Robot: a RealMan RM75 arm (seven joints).
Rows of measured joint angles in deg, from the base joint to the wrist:
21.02, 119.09, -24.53, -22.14, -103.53, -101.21, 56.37
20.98, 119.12, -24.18, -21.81, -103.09, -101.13, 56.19
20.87, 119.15, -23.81, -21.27, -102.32, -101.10, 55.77
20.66, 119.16, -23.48, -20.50, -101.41, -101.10, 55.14
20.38, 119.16, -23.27, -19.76, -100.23, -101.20, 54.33
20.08, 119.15, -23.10, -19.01, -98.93, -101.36, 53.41
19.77, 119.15, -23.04, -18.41, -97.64, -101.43, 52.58
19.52, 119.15, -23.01, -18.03, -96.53, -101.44, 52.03
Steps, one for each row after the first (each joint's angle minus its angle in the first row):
-0.04, 0.03, 0.35, 0.33, 0.44, 0.08, -0.18
-0.15, 0.06, 0.72, 0.87, 1.21, 0.11, -0.60
-0.36, 0.07, 1.05, 1.64, 2.12, 0.11, -1.23
-0.64, 0.07, 1.26, 2.38, 3.30, 0.01, -2.04
-0.94, 0.06, 1.43, 3.13, 4.60, -0.15, -2.96
-1.25, 0.06, 1.49, 3.73, 5.89, -0.22, -3.79
-1.50, 0.06, 1.52, 4.11, 7.00, -0.23, -4.34

